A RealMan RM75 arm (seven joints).
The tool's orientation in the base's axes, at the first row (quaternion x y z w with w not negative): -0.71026, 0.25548, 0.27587, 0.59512
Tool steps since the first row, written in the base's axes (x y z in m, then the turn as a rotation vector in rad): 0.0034, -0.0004, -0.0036, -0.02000, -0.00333, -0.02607; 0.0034, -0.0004, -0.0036, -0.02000, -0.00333, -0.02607; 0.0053, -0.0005, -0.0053, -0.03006, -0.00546, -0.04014; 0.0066, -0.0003, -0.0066, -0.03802, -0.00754, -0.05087; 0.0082, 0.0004, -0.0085, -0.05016, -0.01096, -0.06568; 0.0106, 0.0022, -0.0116, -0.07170, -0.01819, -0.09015; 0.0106, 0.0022, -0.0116, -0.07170, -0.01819, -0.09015; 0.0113, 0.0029, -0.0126, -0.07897, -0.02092, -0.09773; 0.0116, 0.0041, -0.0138, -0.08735, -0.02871, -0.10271
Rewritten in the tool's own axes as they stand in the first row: 0.0050, 0.0003, -0.0002, 0.00391, 0.03273, 0.00211; 0.0050, 0.0003, -0.0002, 0.00391, 0.03273, 0.00211; 0.0075, 0.0002, -0.0002, 0.00656, 0.04993, 0.00285; 0.0093, 0.0001, 0.0000, 0.00839, 0.06333, 0.00300; 0.0118, 0.0003, 0.0009, 0.01011, 0.08271, 0.00275; 0.0156, 0.0005, 0.0029, 0.01194, 0.11600, 0.00093; 0.0156, 0.0005, 0.0029, 0.01194, 0.11600, 0.00093; 0.0168, 0.0006, 0.0036, 0.01210, 0.12680, -0.00007; 0.0178, 0.0010, 0.0050, 0.00982, 0.13736, -0.00632
